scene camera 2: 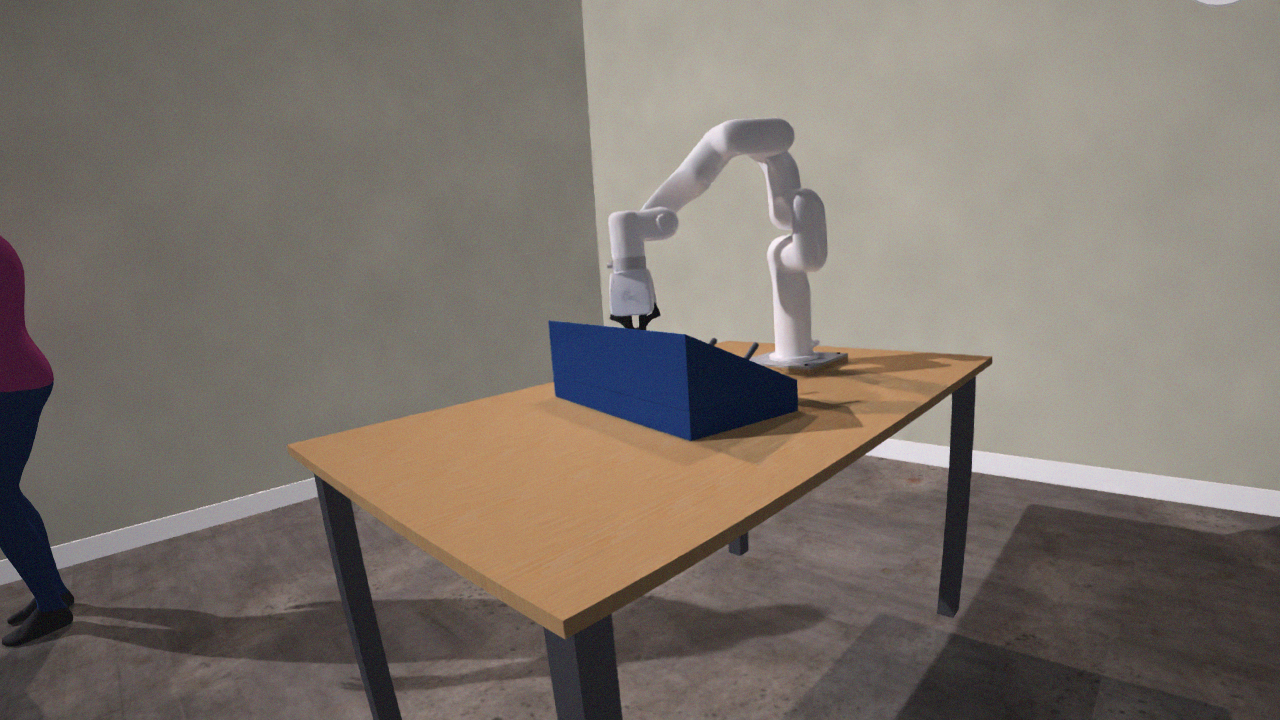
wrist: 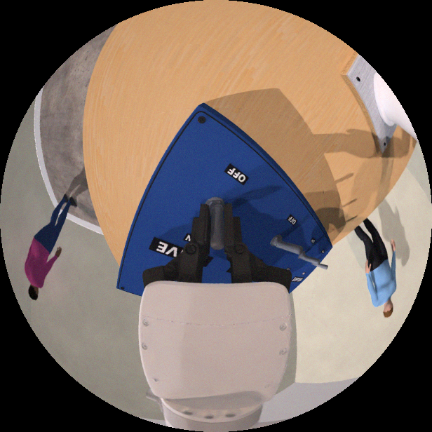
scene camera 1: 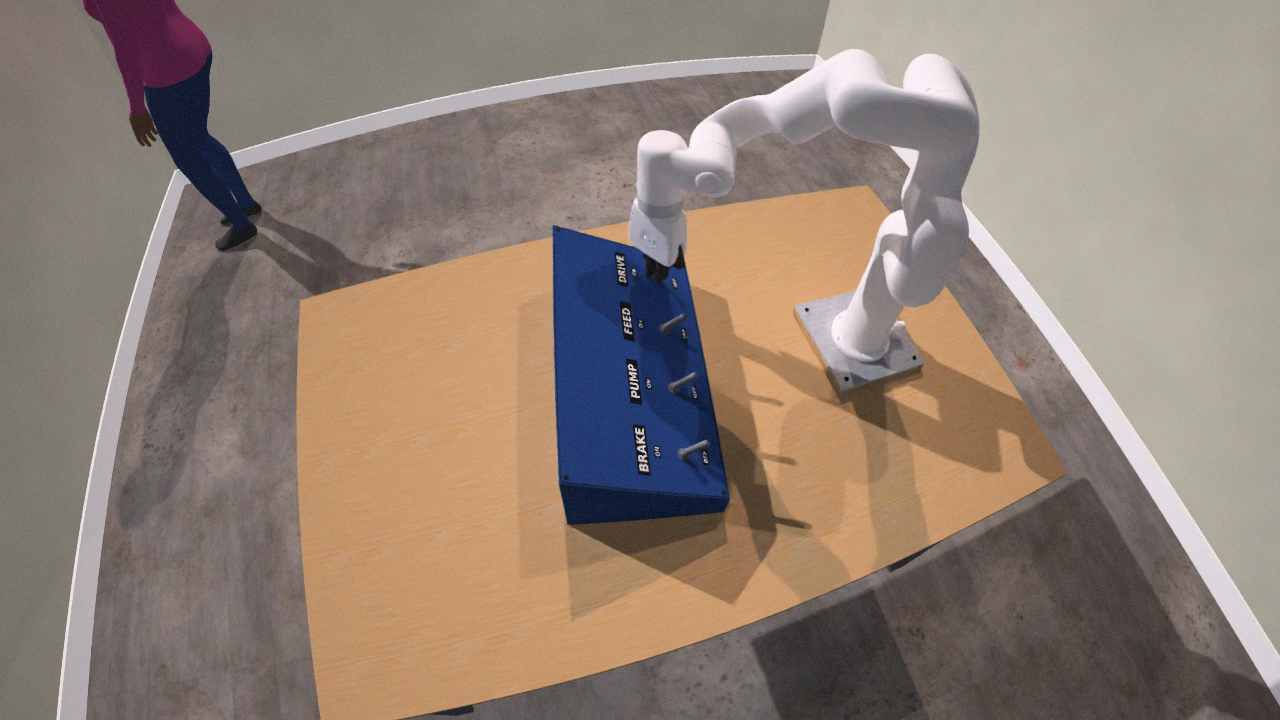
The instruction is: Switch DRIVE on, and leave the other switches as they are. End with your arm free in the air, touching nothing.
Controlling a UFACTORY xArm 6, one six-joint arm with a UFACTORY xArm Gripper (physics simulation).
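Pixels of known places: gripper, fingertip midpoint: [scene camera 1: 657, 275]; arm's base at its link origin: [scene camera 2: 794, 357] [scene camera 1: 860, 336].
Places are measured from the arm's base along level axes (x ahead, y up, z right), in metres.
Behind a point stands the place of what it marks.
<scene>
A blue sloped switch panel [scene camera 1: 586, 385] @(x 0.565, y 0.133, z -0.063 m) [scene camera 2: 617, 371] @(x 0.603, y 0.071, z -0.008 m) [wrist: 170, 185] stands on the table. My gripper [scene camera 1: 657, 274] @(x 0.382, y 0.078, z 0.172 m) [scene camera 2: 636, 323] @(x 0.382, y 0.078, z 0.172 m) [wrist: 216, 212] points down at its DRIVE end, shut on the grey DRIVE lever [wrist: 217, 235], with one black finger on each side. The fingers hide this lever in scene camera 1, and its lean is hard to tell. The DRIVE label [scene camera 1: 620, 268] @(x 0.450, y 0.101, z 0.185 m) [wrist: 166, 247] is partly covered in the wrist view. The FEED lever [scene camera 1: 673, 323] @(x 0.390, y 0.091, z 0.050 m) [wrist: 286, 244], PUMP lever [scene camera 1: 683, 383] @(x 0.410, y 0.091, z -0.069 m) and BRAKE lever [scene camera 1: 693, 449] @(x 0.430, y 0.092, z -0.186 m) lean toward their OFF labels.
The wooden table [scene camera 1: 411, 402] @(x 0.875, y -0.021, z 0.070 m) [scene camera 2: 501, 483] @(x 0.941, y -0.021, z -0.136 m) [wrist: 150, 100] carries the panel and my arm's grey base plate [scene camera 1: 827, 326] @(x 0.059, y 0.000, z 0.040 m) [scene camera 2: 827, 360] @(x -0.012, y -0.002, z -0.093 m) [wrist: 361, 87]. A person in pink [scene camera 1: 165, 53] [scene camera 2: 22, 331] [wrist: 39, 258] stands off the table. A person in light blue [wrist: 381, 282] also stands beyond it.
</scene>
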